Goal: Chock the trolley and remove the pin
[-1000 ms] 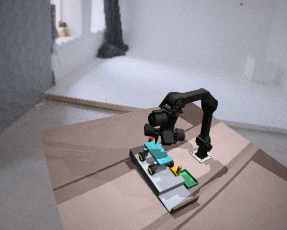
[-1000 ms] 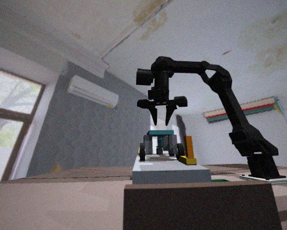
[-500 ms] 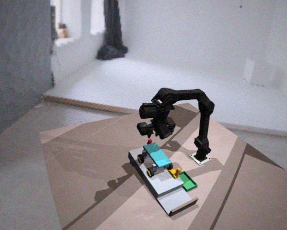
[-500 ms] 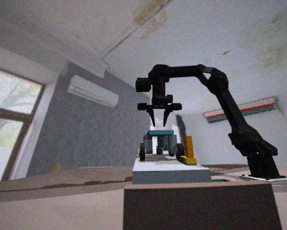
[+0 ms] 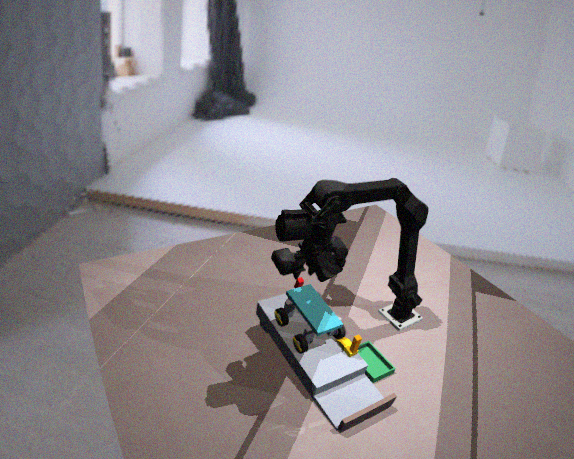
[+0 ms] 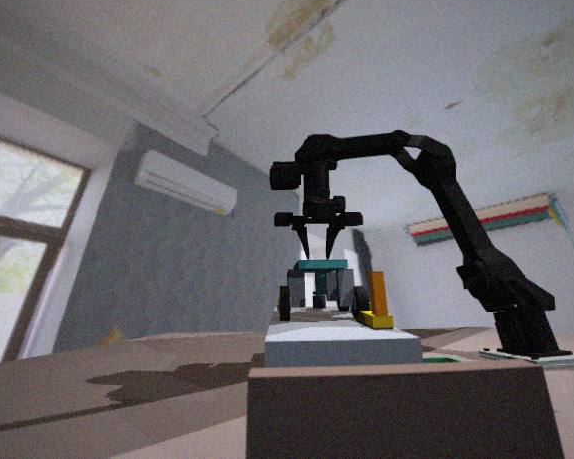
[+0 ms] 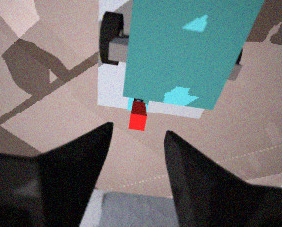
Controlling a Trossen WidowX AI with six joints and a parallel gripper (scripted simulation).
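Right now my gripper tip is 2 cm to the left of the red-headed stop pin and 5 cm above it. Also, from my gripper tip: brown lip (3 cm ahead, 35 cm to the left, 15 cm below); trolley (2 cm ahead, 8 cm to the left, 7 cm below); yellow chock (3 cm behind, 18 cm to the left, 10 cm below).
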